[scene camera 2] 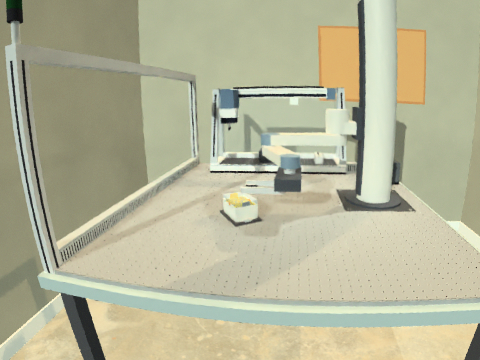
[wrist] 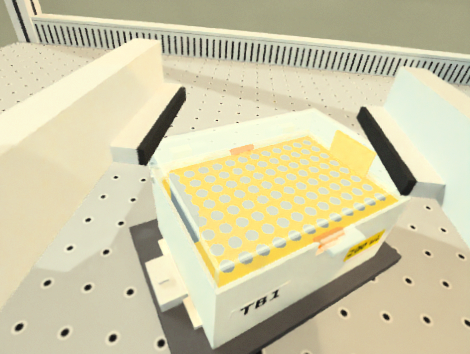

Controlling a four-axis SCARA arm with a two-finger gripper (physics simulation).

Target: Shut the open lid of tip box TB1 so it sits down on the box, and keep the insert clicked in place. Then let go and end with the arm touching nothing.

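Pixels of known places: gripper, fingertip midpoint: (scene camera 2: 243, 186) (wrist: 274, 81); arm's base, link origin: (scene camera 2: 372, 202).
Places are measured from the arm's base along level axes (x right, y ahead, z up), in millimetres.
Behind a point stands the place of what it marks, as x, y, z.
Tip box TB1 (scene camera 2: 241, 212) @(-295, 536, 53) (wrist: 280, 295) @(-230, 503, 42) is white with a yellow insert (scene camera 2: 239, 201) @(-226, 555, 70) (wrist: 280, 200) @(-233, 542, 70) full of grey holes. The insert lies level inside the walls, with orange clips at its front and back edges in the wrist view. The clear lid is hard to make out; pale translucent panels rise along the back and right, and its angle cannot be told. A yellow tab (wrist: 352, 151) @(-187, 581, 81) stands up near the right wall. My gripper (scene camera 2: 244, 187) @(-247, 535, 135) (wrist: 274, 81) @(-247, 535, 135) is shut, nothing held; a wide gap stays between the black pads. The fingers are near the box's back; contact cannot be told.
The box stands on a dark base plate (scene camera 2: 227, 218) @(-268, 593, 17) (wrist: 145, 240) @(-313, 544, 21) on the perforated table (scene camera 2: 325, 260) @(-540, 264, 13). A gantry frame (scene camera 2: 216, 130) @(509, 817, 260) stands behind the arm, whose column (scene camera 2: 378, 110) @(-72, 21, 401) is at the right. A slotted rail (scene camera 2: 100, 232) @(-473, 1003, 21) (wrist: 200, 49) @(-352, 1004, 27) and tall frame (scene camera 2: 31, 165) @(-718, 1004, 313) edge the left side.
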